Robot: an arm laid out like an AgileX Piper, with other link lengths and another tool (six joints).
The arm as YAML. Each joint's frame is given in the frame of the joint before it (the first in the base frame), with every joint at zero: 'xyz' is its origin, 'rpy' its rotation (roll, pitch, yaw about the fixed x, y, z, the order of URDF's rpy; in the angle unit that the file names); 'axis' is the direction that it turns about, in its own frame. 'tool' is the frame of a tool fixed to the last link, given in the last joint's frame.
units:
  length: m
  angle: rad
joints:
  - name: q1
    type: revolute
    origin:
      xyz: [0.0, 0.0, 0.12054]
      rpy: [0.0, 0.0, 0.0]
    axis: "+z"
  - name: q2
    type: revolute
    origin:
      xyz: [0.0, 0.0, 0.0]
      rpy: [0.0, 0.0, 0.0]
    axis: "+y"
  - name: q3
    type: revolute
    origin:
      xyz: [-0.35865, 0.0, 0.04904]
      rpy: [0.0, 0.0, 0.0]
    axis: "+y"
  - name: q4
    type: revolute
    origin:
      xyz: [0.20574, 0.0, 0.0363]
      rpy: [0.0, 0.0, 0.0]
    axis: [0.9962, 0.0, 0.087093]
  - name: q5
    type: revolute
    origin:
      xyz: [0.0, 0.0, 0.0]
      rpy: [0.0, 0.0, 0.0]
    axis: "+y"
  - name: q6
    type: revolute
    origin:
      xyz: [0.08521, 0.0, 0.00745]
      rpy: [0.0, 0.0, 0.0]
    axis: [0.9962, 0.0, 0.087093]
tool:
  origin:
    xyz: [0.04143, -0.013, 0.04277]
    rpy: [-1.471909, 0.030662, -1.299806]
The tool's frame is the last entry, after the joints.
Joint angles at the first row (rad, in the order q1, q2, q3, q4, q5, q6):
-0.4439 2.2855 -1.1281 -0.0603 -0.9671 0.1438
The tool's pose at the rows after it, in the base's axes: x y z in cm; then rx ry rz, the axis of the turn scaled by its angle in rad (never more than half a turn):
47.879 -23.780 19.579 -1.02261 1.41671 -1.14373
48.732 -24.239 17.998 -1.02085 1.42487 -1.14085
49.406 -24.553 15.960 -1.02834 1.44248 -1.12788
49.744 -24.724 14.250 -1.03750 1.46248 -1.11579
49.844 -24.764 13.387 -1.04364 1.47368 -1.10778
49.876 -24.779 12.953 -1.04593 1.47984 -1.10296
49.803 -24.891 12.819 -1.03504 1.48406 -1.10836
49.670 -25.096 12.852 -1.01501 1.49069 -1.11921
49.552 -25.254 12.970 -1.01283 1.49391 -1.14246
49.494 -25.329 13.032 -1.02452 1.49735 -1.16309
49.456 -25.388 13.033 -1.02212 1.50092 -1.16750
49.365 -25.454 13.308 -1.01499 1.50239 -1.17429
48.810 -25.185 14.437 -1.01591 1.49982 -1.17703
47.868 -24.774 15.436 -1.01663 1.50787 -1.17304
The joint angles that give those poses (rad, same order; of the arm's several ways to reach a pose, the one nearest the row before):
-0.4400 2.3378 -1.1818 -0.0558 -0.9748 0.1425
-0.4400 2.3869 -1.2246 -0.0518 -0.9747 0.1425
-0.4400 2.4386 -1.2565 -0.0519 -0.9747 0.1416
-0.4400 2.4769 -1.2732 -0.0498 -0.9747 0.1377
-0.4400 2.4946 -1.2779 -0.0498 -0.9747 0.1358
-0.4400 2.5030 -1.2795 -0.0498 -0.9747 0.1358
-0.4400 2.5068 -1.2795 -0.0395 -0.9810 0.1358
-0.4400 2.5076 -1.2795 -0.0208 -0.9871 0.1358
-0.4400 2.5076 -1.2795 0.0000 -0.9943 0.1154
-0.4400 2.5075 -1.2795 0.0148 -0.9964 0.0887
-0.4400 2.5076 -1.2795 0.0213 -0.9964 0.0849
-0.4400 2.5017 -1.2774 0.0295 -0.9964 0.0827
-0.4400 2.4671 -1.2434 0.0295 -0.9984 0.0808
-0.4400 2.4265 -1.1887 0.0317 -1.0052 0.0808

